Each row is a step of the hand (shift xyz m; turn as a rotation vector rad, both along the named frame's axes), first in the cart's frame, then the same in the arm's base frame.
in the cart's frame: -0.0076 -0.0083 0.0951 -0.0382 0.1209 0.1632
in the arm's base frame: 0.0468 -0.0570 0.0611 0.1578 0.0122 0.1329
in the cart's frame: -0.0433 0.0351 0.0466 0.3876 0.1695 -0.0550
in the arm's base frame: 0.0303 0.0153 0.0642 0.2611 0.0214 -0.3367
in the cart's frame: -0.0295 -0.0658 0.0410 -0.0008 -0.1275 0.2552
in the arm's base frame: -0.0332 -0.0619 0.0441 0.0651 -0.2386 0.1421
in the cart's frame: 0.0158 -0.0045 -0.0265 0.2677 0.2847 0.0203
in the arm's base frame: -0.0111 0.0060 -0.0285 0.3253 0.1075 -0.1891
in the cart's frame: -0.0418 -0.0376 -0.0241 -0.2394 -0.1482 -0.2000
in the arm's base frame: -0.0585 0.0001 0.0177 -0.3273 0.0858 0.0692
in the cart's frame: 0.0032 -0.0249 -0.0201 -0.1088 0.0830 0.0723
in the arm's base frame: -0.0268 -0.0085 -0.0157 0.0464 0.0597 0.1350
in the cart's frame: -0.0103 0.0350 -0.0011 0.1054 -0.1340 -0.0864
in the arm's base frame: 0.0177 0.0304 0.0097 -0.0899 -0.0888 -0.1434
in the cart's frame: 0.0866 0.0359 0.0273 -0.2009 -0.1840 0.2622
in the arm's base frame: 0.0803 -0.0189 -0.0523 -0.0617 -0.2144 0.3052
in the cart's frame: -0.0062 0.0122 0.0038 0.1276 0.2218 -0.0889
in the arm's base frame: 0.0074 0.0092 0.0079 0.1541 0.1711 -0.1427
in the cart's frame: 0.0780 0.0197 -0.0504 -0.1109 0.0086 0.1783
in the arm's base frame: 0.0199 0.0156 -0.0915 0.0584 -0.0548 0.1943
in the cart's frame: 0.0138 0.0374 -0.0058 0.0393 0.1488 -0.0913
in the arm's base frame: 0.0278 0.0264 -0.0125 0.0631 0.1489 -0.0766
